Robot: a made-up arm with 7 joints.
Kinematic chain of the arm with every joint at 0, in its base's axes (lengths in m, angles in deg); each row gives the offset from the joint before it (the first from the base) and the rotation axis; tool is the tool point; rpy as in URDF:
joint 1: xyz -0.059 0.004 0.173 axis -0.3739 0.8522 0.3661
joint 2: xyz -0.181 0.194 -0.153 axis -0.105 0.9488 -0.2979
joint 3: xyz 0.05 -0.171 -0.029 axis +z
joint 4: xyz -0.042 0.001 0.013 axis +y
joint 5: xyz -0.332 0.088 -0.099 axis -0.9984 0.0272 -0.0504
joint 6: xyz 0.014 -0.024 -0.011 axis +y
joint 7: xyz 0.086 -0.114 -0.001 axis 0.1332 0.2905 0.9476
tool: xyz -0.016 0.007 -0.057 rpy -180 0 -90
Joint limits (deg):
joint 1: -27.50..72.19
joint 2: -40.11..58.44
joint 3: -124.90..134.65
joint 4: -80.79..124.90
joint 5: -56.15..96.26
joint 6: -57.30..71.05
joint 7: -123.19..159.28
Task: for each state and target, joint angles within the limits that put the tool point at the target. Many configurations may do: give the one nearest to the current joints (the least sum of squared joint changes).
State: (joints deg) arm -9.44 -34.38 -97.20 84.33 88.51 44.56 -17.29
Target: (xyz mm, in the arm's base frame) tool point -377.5 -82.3 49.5
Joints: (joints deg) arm -25.08 -40.11 -119.03 124.03 83.84 64.39 -19.76
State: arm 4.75 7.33 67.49 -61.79 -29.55 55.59 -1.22
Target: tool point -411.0 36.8 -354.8
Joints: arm 6.53 18.67 68.40 -63.32 -36.49 58.37 -2.10
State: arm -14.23 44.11 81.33 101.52 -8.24 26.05 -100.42
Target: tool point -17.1 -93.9 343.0
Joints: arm 10.79 38.61 77.41 118.68 -21.11 49.07 -99.11
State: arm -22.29 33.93 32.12 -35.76 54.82 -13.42 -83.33
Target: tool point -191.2 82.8 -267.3
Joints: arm -27.50 9.92 2.35 -60.09 50.54 -6.04 -74.43
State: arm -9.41 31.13 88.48 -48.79 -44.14 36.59 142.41
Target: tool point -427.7 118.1 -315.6
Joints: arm -2.91 35.99 89.78 -62.03 -44.96 28.69 143.77
